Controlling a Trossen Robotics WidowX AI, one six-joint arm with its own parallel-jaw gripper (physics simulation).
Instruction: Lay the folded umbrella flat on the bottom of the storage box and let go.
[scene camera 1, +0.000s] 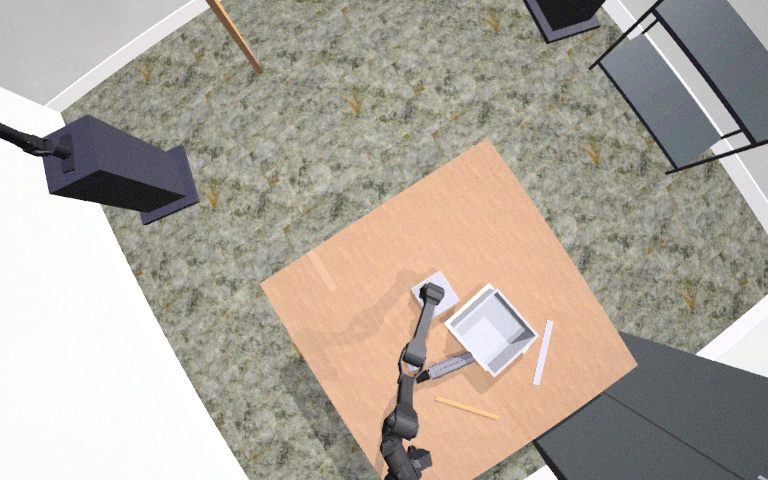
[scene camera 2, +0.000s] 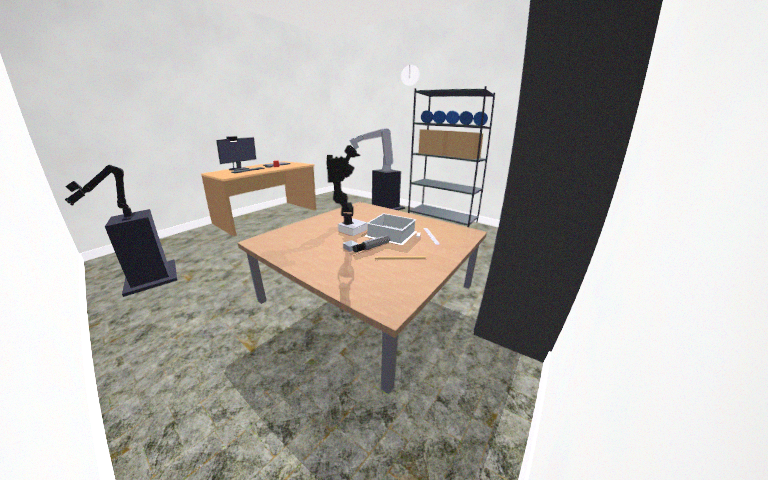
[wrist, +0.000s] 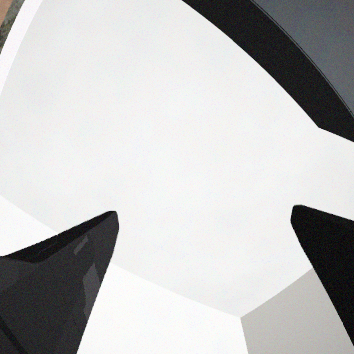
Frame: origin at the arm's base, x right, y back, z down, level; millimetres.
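Seen in the pictures: gripper, between the fingertips: (scene camera 2: 356, 162) (wrist: 206, 217); arm's base, origin of its link: (scene camera 1: 428, 292) (scene camera 2: 348, 223).
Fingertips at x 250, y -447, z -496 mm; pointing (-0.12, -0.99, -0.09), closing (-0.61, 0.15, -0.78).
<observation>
Offsets run from my fingertips to a thing's top centre.
The folded umbrella {dy +105, dx -195, dz +494 mm} (scene camera 1: 451, 366) (scene camera 2: 374, 243) is grey with a black handle. It lies on the table beside the storage box, its far end close to the box's outer wall and its handle end by a small pale block {dy +182, dx -83, dz +517 mm} (scene camera 2: 349, 246). The open-topped grey-white storage box {dy +192, dx -450, dz +456 mm} (scene camera 1: 509, 316) (scene camera 2: 382, 230) stands upright, and its visible floor is bare. My gripper (wrist: 206, 217) is open, with nothing between the fingers in the wrist view. The arm is raised high above the table, away from the umbrella; the fingers are too small and dark to make out in the scene views.
A white strip {dy -15, dx -648, dz +550 mm} (scene camera 1: 542, 352) (scene camera 2: 431, 236) lies beyond the box. A thin orange stick {dy -114, dx -228, dz +541 mm} (scene camera 1: 466, 408) (scene camera 2: 399, 258) lies near the umbrella. The arm's pale base block (scene camera 1: 451, 300) (scene camera 2: 352, 228) stands beside the box. A tall dark cabinet (scene camera 2: 566, 169) stands near the table.
</observation>
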